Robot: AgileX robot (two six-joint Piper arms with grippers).
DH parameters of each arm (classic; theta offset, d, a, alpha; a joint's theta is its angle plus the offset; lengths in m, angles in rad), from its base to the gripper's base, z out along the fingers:
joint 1: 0 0.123 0 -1.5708
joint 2: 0.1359 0 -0.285 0
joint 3: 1.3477 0 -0.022 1.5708
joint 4: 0 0.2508 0 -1.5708
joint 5: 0 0 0.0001 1.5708
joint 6: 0 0.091 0 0
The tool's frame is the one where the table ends.
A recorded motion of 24 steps. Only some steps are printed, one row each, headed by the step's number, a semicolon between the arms.
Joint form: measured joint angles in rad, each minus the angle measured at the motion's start. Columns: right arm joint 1, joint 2, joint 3, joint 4, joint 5, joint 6; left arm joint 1, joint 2, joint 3, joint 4, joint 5, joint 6.
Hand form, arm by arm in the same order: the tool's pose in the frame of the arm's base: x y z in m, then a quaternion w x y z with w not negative. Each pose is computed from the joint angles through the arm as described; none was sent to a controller.
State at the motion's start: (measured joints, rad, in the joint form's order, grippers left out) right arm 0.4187 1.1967 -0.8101 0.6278 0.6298 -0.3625; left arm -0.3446 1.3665 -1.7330 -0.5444 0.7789 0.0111
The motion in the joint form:
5: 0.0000 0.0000 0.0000 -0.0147 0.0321 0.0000; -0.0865 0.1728 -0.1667 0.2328 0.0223 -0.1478
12: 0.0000 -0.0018 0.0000 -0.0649 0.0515 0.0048; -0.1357 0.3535 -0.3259 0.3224 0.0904 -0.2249
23: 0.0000 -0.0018 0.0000 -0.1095 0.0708 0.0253; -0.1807 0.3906 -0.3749 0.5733 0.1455 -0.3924
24: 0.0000 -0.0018 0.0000 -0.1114 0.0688 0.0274; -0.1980 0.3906 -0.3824 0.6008 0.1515 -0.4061
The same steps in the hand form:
5: 0.2006 0.1245 0.2821 0.27897 -0.18775 0.90622 0.25629; 0.2916 -0.1562 0.5061 0.49928 0.09427 0.80540 -0.30523
12: 0.1993 0.1222 0.2802 0.27302 -0.20403 0.90932 0.23868; 0.3307 -0.1896 0.4826 0.46212 0.09653 0.83460 -0.28383
23: 0.1983 0.1201 0.2782 0.26404 -0.21087 0.91395 0.22474; 0.3371 -0.1930 0.4770 0.47015 0.06311 0.85416 -0.21304
24: 0.1985 0.1200 0.2782 0.26483 -0.21017 0.91403 0.22415; 0.3340 -0.1966 0.4789 0.47341 0.06584 0.85332 -0.20831

